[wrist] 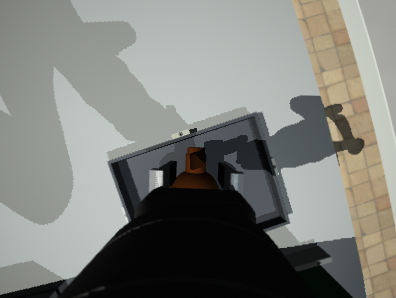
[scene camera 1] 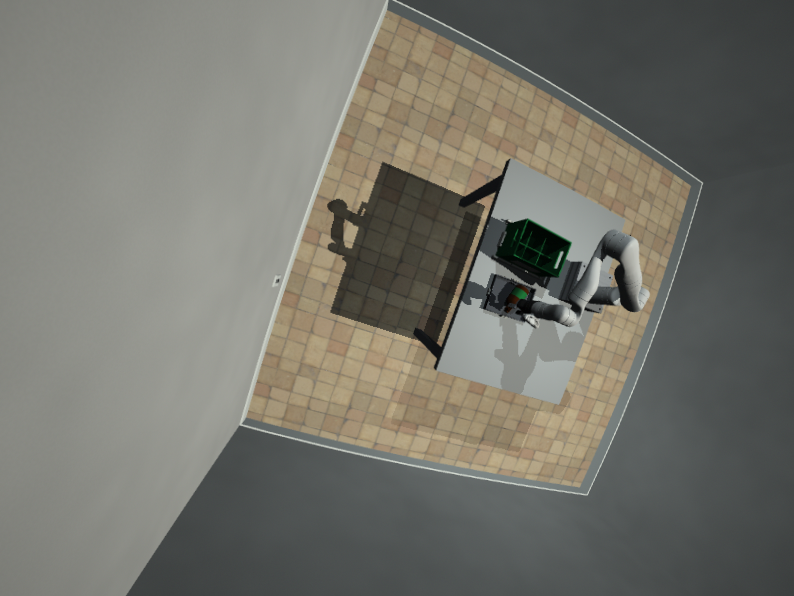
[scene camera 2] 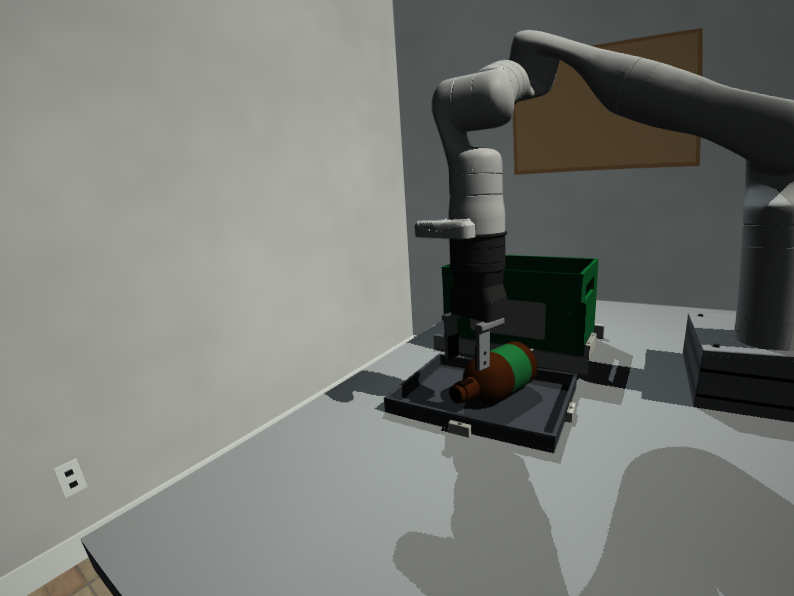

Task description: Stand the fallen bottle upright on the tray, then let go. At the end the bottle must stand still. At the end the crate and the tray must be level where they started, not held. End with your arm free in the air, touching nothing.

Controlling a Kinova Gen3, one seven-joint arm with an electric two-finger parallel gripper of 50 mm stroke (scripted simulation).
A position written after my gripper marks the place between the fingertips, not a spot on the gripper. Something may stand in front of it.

In view: my gripper point(scene camera 2: 466, 362), a black tray point(scene camera 2: 541, 405), a green crate point(scene camera 2: 547, 307) and a brown bottle point(wrist: 195, 176).
The black tray is seen too in the wrist view point(wrist: 240, 143) and in scene camera 1 point(scene camera 1: 501, 287). The green crate shows as well in scene camera 1 point(scene camera 1: 537, 237). My gripper is seen too in the wrist view point(wrist: 197, 170).
